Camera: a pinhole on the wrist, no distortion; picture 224 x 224 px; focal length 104.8 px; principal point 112.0 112.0 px. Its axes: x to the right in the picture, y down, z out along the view. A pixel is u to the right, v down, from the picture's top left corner.
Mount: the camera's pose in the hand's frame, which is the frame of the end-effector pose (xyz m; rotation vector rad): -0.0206 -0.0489 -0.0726 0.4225 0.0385 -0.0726
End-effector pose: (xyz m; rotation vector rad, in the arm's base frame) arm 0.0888 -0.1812 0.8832 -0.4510 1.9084 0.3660
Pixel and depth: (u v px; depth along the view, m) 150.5 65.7 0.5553
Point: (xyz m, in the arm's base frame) 0.5340 -0.5106 0.5808
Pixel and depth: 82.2 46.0 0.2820
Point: 0.3718 -0.3964 0.9282
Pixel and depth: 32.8 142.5 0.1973
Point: 0.2882 -0.1565 0.9791
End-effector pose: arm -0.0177 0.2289 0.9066 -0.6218 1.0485 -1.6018
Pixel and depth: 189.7 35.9 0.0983
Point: -0.1227 0.1942 1.0315
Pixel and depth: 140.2 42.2 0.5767
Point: -0.1307 0.0541 1.5916
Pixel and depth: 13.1 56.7 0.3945
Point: 0.0961 0.5537 1.3884
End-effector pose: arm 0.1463 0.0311 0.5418 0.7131 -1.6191 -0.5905
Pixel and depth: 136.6 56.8 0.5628
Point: -0.1023 -0.4264 0.1572
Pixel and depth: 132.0 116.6 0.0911
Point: 0.1459 -0.0255 0.4790
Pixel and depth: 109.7 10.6 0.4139
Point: 0.0847 -0.3300 0.0643
